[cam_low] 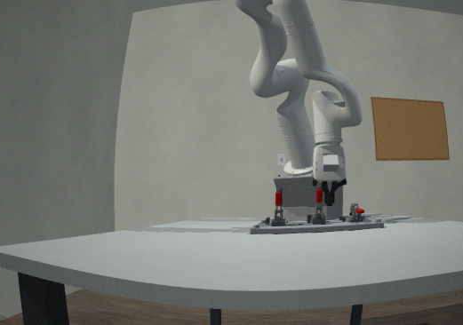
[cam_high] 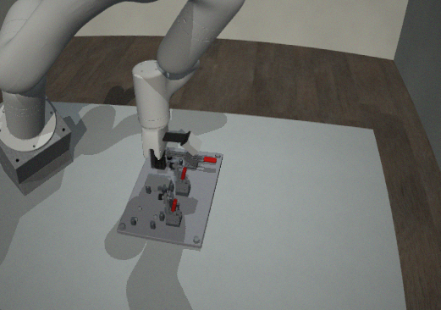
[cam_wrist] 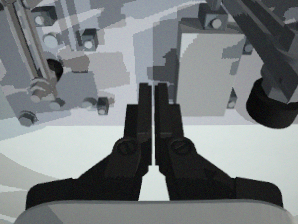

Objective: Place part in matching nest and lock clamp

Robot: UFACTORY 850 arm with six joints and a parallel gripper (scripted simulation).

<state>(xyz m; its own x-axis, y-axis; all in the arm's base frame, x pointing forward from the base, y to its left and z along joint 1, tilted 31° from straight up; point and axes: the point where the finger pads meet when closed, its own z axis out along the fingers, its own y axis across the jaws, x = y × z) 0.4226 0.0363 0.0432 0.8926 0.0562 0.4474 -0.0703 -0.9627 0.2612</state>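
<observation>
Now: hand 5 cm above the part and 4 cm to the left of it. From my hand the other things lie so: fixture plate: 7 cm below, 4 cm to the right, 4 cm ahead.
</observation>
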